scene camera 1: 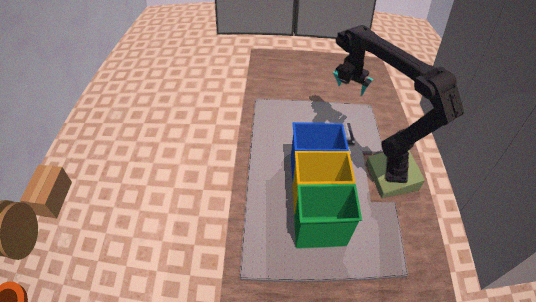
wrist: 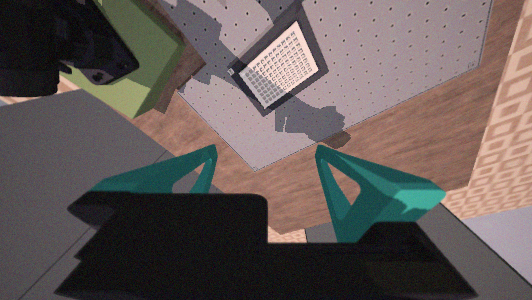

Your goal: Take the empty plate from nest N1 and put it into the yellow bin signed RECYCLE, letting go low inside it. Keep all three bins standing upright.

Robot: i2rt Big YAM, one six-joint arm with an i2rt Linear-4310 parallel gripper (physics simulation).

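Seen in the pictures: gripper, fingertip midpoint: [scene camera 1: 350, 90] [wrist: 266, 150]; arm's base, origin of the base link: [scene camera 1: 397, 169] [wrist: 90, 38].
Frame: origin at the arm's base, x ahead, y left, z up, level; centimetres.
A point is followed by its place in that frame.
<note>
A white plate with rows of wells [wrist: 281, 66] @(x 28.0, y -15.2, z -1.1 cm) [scene camera 1: 349, 132] @(x 20.8, y -15.4, z -0.9 cm) lies in a dark nest [wrist: 312, 42] @(x 34.3, y -13.9, z -2.5 cm) beside the blue bin. In the scene view the bin partly hides it, and no N1 label is readable. My gripper [scene camera 1: 351, 89] @(x 23.9, y -19.0, z 18.1 cm) [wrist: 266, 150] @(x 23.9, y -19.0, z 18.1 cm) is open and empty. It hangs high above the far end of the table, beyond the nest. In the wrist view the plate shows ahead of the teal fingertips, above the gap between them. The yellow bin [scene camera 1: 324, 167] @(x 28.9, y 11.8, z 6.9 cm) stands upright between the other two bins; its sign does not show.
The blue bin [scene camera 1: 320, 136] @(x 32.3, y -1.0, z 8.3 cm) stands upright on the far side of the yellow one, the green bin [scene camera 1: 326, 233] @(x 24.4, y 36.5, z 6.2 cm) on the near side. All stand on the grey perforated board [scene camera 1: 265, 250] @(x 41.7, y 41.6, z -3.7 cm) [wrist: 400, 45] @(x 49.6, y -20.2, z -3.7 cm). The arm's olive base block [scene camera 1: 400, 187] @(x -1.6, y 8.0, z -0.4 cm) [wrist: 162, 62] @(x 7.9, y -6.7, z -0.9 cm) is at the right.
</note>
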